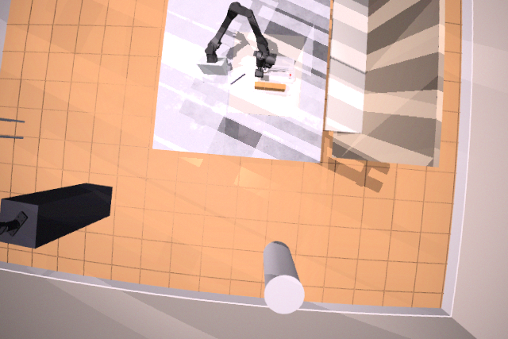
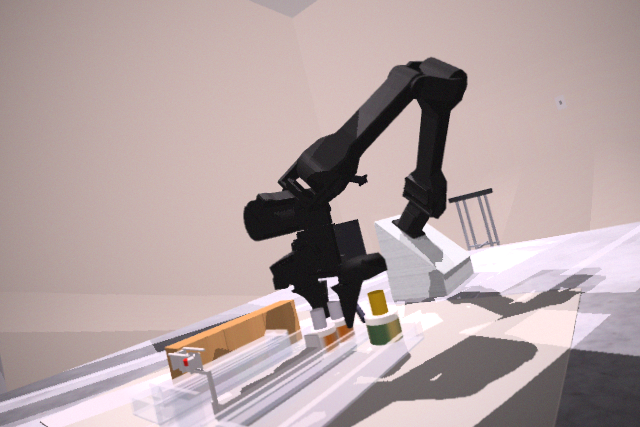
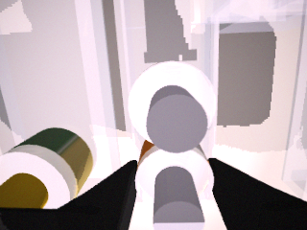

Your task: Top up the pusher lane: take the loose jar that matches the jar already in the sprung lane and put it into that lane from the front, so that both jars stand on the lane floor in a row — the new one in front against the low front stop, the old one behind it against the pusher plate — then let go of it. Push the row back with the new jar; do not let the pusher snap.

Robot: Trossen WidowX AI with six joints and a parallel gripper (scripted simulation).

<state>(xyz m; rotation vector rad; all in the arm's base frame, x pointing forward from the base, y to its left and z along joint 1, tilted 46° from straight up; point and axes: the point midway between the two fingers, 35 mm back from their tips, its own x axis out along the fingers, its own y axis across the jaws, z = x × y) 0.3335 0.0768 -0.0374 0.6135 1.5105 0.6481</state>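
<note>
My gripper tip is 14 cm short of the clear sprung lane, 2 cm to the left of it and 1 cm above it. Also, from my gripper tip: thin dark rod (16 cm behind, 8 cm to the right, 2 cm below); then red mark (23 cm ahead, 4 cm above, 3 cm to the right).
</note>
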